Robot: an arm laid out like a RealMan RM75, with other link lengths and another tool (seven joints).
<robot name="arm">
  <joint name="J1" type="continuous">
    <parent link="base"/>
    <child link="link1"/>
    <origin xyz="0 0 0.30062" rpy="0 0 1.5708"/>
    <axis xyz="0 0 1"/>
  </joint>
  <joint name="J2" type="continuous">
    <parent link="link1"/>
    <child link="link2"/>
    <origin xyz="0 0 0" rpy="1.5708 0 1.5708"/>
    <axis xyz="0 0 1"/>
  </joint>
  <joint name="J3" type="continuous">
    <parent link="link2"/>
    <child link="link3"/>
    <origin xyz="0 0.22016 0" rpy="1.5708 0 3.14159"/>
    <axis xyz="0 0 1"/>
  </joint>
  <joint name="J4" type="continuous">
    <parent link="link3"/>
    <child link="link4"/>
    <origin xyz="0 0 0" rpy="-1.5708 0 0"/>
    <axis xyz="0 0 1"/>
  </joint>
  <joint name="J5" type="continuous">
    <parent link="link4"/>
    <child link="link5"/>
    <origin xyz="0 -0.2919 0" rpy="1.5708 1.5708 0"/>
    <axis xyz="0 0 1"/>
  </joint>
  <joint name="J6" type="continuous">
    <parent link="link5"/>
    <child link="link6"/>
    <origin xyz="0 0 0" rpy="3.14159 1.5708 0"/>
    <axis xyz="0 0 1"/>
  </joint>
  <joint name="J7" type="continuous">
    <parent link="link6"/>
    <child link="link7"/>
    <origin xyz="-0.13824 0 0" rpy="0 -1.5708 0"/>
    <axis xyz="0 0 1"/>
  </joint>
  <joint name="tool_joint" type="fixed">
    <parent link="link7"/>
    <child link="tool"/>
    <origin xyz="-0.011 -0.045 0.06" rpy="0 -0.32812 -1.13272"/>
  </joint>
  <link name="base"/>
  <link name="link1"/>
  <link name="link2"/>
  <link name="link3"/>
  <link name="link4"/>
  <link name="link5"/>
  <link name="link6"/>
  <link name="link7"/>
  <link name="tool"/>
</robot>
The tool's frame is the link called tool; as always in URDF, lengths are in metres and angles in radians. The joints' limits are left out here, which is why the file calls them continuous.
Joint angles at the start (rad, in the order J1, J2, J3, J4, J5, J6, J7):
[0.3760 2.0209 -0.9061 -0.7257 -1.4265 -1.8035 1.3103]
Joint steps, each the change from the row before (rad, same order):
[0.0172 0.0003 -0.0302 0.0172 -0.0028 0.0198 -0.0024]
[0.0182 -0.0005 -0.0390 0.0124 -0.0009 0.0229 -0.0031]
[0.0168 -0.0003 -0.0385 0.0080 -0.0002 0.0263 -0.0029]
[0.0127 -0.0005 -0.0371 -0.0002 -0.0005 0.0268 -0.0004]
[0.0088 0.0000 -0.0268 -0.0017 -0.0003 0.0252 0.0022]
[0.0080 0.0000 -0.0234 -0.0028 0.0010 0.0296 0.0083]
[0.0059 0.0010 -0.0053 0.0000 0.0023 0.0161 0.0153]
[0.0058 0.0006 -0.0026 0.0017 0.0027 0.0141 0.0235]
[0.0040 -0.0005 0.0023 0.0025 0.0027 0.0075 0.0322]
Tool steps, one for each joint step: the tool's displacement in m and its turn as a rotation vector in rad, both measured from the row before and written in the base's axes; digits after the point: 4 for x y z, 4 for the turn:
[-0.0039 0.0024 -0.0108 -0.0246 -0.0123 0.0037]
[-0.0052 0.0026 -0.0114 -0.0253 -0.0192 0.0102]
[-0.0049 0.0030 -0.0104 -0.0199 -0.0224 0.0095]
[-0.0043 0.0029 -0.0086 -0.0150 -0.0254 0.0096]
[-0.0027 0.0029 -0.0062 -0.0080 -0.0205 0.0022]
[-0.0022 0.0038 -0.0051 -0.0050 -0.0188 -0.0063]
[-0.0016 0.0027 -0.0016 -0.0042 -0.0021 -0.0140]
[-0.0013 0.0022 -0.0012 -0.0092 0.0022 -0.0211]
[-0.0007 0.0010 0.0002 -0.0150 0.0082 -0.0272]

